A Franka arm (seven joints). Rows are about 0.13 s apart.
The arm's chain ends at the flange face. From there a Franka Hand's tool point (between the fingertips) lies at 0.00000 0.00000 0.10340 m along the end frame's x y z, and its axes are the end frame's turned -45 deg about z.
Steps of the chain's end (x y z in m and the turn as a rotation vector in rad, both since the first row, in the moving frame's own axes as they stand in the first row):
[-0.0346 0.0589 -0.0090 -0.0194 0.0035 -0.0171]
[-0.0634 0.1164 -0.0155 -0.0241 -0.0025 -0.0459]
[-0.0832 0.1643 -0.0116 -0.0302 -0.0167 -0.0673]
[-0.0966 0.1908 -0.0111 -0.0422 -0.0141 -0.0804]
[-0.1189 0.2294 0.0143 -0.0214 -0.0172 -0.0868]
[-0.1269 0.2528 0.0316 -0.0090 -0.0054 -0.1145]
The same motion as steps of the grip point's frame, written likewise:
[-0.0673 0.0189 -0.0090 -0.0162 -0.0112 -0.0171]
[-0.1290 0.0391 -0.0155 -0.0153 -0.0188 -0.0459]
[-0.1784 0.0584 -0.0117 -0.0095 -0.0332 -0.0673]
[-0.2073 0.0688 -0.0112 -0.0199 -0.0398 -0.0804]
[-0.2491 0.0786 0.0143 -0.0030 -0.0273 -0.0868]
[-0.2695 0.0893 0.0316 -0.0025 -0.0102 -0.1145]

